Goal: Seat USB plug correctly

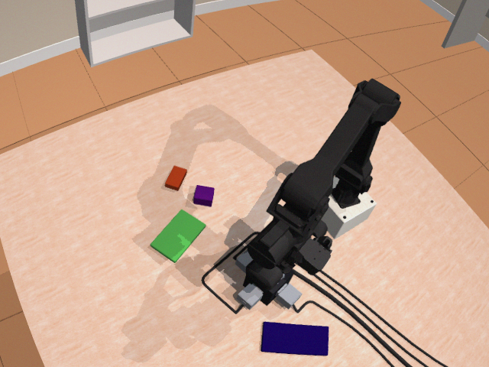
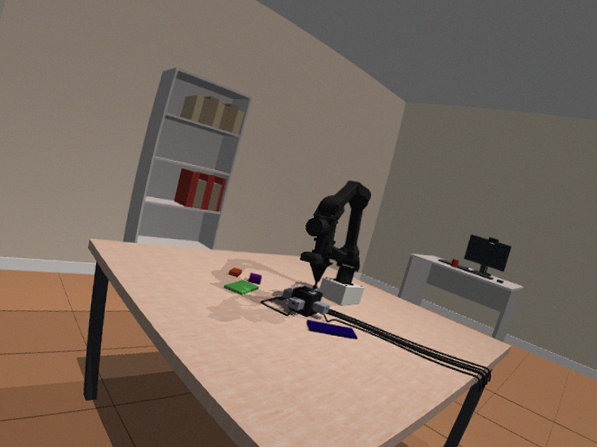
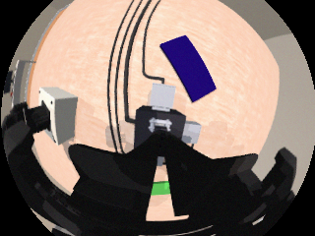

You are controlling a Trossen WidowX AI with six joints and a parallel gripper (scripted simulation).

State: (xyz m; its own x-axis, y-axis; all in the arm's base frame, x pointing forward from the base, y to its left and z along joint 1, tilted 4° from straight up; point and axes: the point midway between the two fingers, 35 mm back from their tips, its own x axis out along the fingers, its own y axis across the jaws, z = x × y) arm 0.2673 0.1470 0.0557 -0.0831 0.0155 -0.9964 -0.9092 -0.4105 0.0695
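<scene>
Now: the USB plug 2 cm below my gripper tip. The rest, counted from my gripper tip: green pad (16 cm ahead, 21 cm to the right, 11 cm below); navy flat block (13 cm to the left, 11 cm below); grey socket (5 cm below).
</scene>
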